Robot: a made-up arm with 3 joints. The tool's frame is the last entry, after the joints. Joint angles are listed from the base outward. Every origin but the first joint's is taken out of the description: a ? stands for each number. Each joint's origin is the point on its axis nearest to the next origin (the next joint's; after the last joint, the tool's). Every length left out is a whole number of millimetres.
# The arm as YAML. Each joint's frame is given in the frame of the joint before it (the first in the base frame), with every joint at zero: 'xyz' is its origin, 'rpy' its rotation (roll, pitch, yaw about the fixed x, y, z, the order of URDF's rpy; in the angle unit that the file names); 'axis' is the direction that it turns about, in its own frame. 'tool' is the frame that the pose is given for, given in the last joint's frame.
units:
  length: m
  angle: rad
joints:
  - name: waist
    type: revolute
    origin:
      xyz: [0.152, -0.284, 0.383]
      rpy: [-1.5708, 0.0, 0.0]
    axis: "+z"
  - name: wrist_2
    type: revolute
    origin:
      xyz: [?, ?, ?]
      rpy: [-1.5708, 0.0, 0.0]
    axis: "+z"
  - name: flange
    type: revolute
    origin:
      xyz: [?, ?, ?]
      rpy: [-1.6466, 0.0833, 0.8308]
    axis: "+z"
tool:
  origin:
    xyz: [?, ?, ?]
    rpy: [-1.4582, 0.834, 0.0]
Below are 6 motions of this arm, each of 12 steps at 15 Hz.
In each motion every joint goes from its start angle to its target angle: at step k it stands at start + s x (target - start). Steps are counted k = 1, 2, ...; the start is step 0. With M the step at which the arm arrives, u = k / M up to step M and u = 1 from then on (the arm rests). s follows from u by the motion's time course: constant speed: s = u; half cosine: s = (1 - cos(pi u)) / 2; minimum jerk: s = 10 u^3 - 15 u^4 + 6 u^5.
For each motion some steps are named. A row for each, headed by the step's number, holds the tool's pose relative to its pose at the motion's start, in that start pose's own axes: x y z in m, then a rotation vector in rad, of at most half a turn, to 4 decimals.
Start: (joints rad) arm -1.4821 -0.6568 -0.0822
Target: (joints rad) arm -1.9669 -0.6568 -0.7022
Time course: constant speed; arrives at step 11
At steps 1, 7, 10, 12:
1: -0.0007 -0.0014 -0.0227 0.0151 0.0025 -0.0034
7: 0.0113 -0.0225 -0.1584 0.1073 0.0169 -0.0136
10: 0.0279 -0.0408 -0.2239 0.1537 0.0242 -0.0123
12: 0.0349 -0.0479 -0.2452 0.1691 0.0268 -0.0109

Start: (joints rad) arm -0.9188 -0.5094 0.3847
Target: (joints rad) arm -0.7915 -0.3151 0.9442
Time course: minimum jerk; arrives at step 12
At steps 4, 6, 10, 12:
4: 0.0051 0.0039 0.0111 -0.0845 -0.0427 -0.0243
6: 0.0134 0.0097 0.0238 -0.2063 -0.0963 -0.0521
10: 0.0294 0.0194 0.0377 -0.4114 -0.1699 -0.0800
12: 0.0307 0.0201 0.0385 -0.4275 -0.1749 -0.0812

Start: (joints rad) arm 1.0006 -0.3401 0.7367
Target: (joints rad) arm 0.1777 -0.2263 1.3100
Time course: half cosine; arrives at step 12
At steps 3, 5, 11, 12:
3: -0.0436 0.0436 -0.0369 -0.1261 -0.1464 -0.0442
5: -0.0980 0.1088 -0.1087 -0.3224 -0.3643 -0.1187
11: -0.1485 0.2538 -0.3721 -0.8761 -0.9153 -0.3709
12: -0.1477 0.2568 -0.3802 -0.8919 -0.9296 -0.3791

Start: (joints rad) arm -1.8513 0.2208 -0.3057
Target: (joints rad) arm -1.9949 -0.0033 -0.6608
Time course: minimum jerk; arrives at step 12
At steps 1, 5, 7, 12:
1: 0.0000 -0.0002 -0.0003 0.0013 0.0008 0.0011
5: -0.0018 -0.0120 -0.0245 0.0806 0.0559 0.0786
7: -0.0015 -0.0216 -0.0475 0.1429 0.1109 0.1485
12: 0.0007 -0.0310 -0.0749 0.2026 0.1791 0.2269

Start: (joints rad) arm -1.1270 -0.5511 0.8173
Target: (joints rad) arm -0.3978 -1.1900 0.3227
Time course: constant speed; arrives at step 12
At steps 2, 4, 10, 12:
2: 0.0357 -0.0572 0.0337 0.1887 0.0885 0.0870
4: 0.0769 -0.1164 0.0575 0.3796 0.1779 0.1704
10: 0.2210 -0.2913 0.0647 0.9633 0.4372 0.4040
12: 0.2715 -0.3442 0.0462 1.1610 0.5156 0.4778

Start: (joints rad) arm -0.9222 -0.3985 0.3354
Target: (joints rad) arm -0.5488 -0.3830 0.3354
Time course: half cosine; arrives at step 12
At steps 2, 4, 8, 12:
2: 0.0070 -0.0048 0.0099 0.0104 0.0226 0.0024
4: 0.0273 -0.0182 0.0357 0.0388 0.0845 0.0091
8: 0.0909 -0.0575 0.0971 0.1155 0.2539 0.0275
12: 0.1266 -0.0781 0.1224 0.1534 0.3388 0.0370

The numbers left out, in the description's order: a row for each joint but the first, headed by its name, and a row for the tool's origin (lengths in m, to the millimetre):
wrist_2: -0.433 -0.074 0.0
flange: 0.013 -0.134 0.0
tool: 0.033 0.11 0.0

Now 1 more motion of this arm.
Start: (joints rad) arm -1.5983 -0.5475 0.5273
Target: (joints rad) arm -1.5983 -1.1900 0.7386
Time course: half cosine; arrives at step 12
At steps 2, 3, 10, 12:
2: -0.0078 0.0006 0.0026 0.0038 -0.0260 0.0381
3: -0.0173 0.0008 0.0056 0.0088 -0.0573 0.0830
10: -0.1122 -0.0254 0.0209 0.0871 -0.3940 0.5020
12: -0.1198 -0.0299 0.0208 0.0965 -0.4246 0.5355

